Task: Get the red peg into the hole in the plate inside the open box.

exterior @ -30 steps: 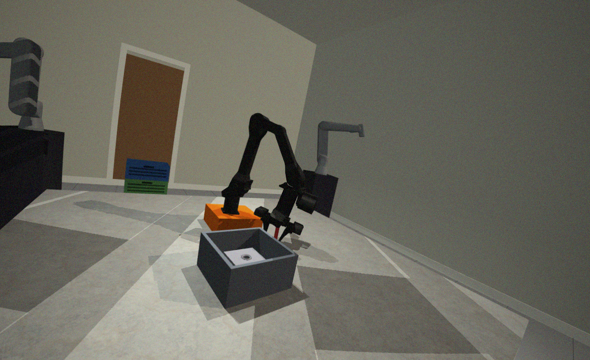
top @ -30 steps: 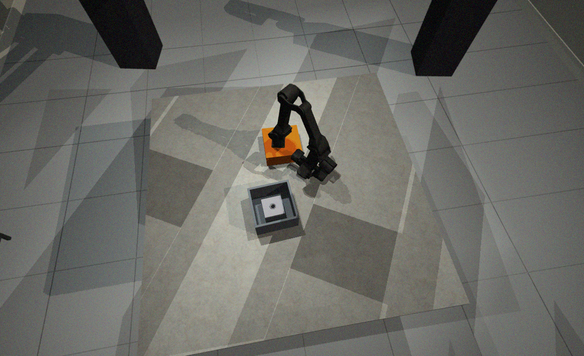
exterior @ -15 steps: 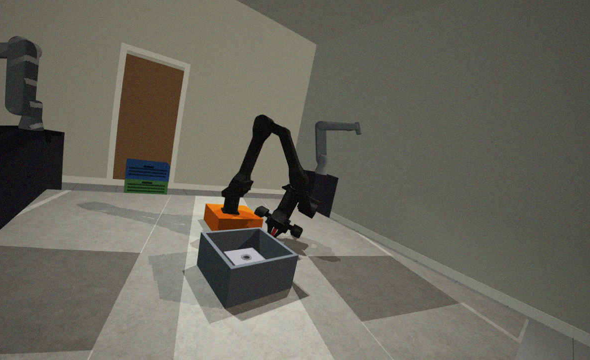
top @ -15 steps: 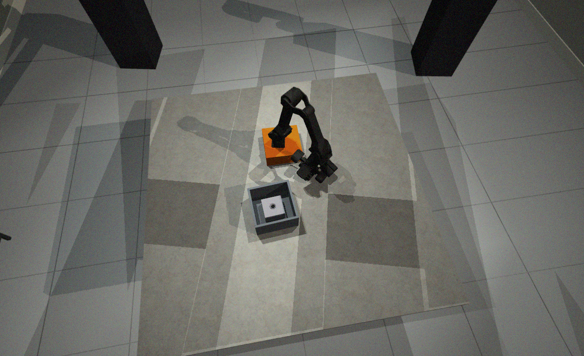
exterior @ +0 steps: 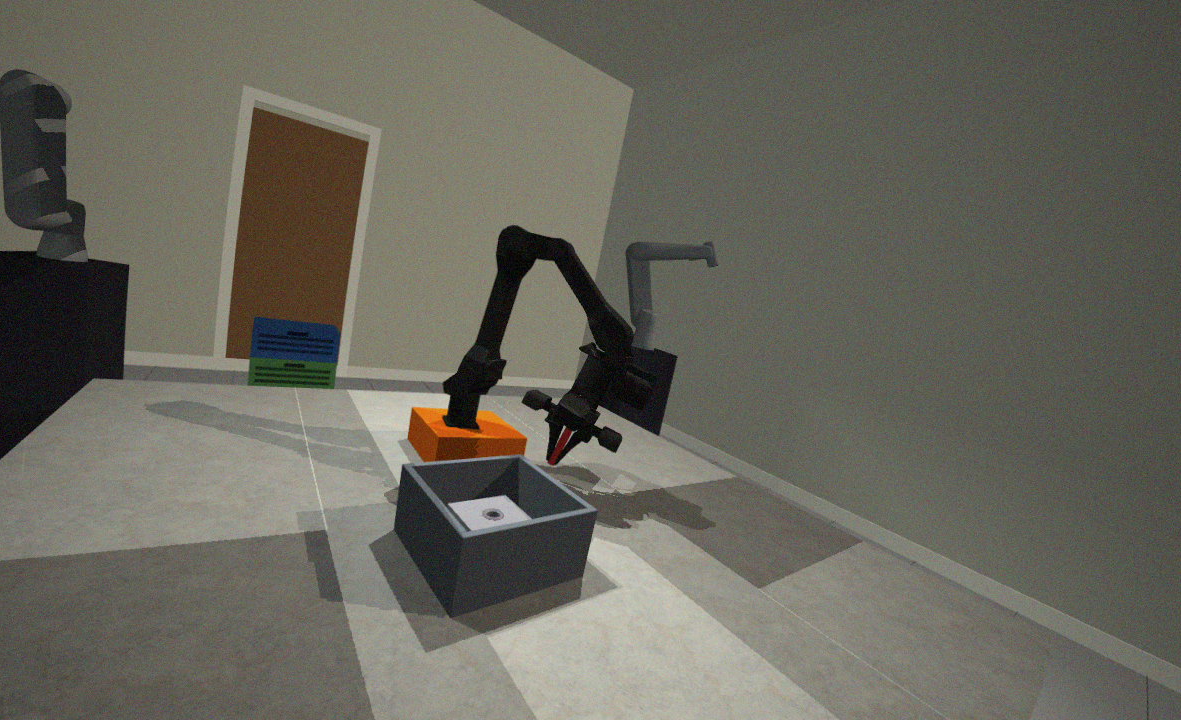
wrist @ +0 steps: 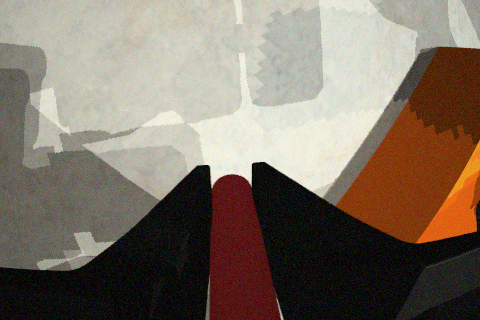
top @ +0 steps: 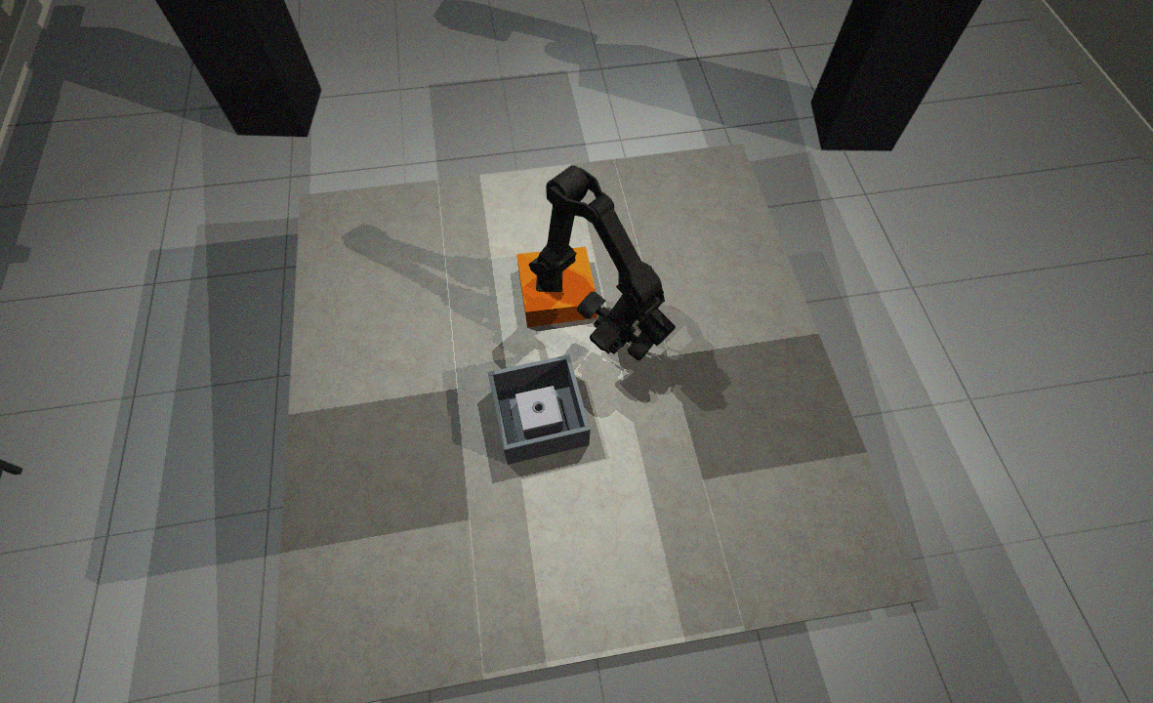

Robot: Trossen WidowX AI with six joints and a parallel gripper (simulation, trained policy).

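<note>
Right now the plate is 170 mm ahead of my gripper tip, 150 mm to the right of it and 20 mm below it. From my gripper tip the other things lie so: grey box: 170 mm ahead, 150 mm to the right, 40 mm below; then red peg: 10 mm to the left, 30 mm above.
</note>
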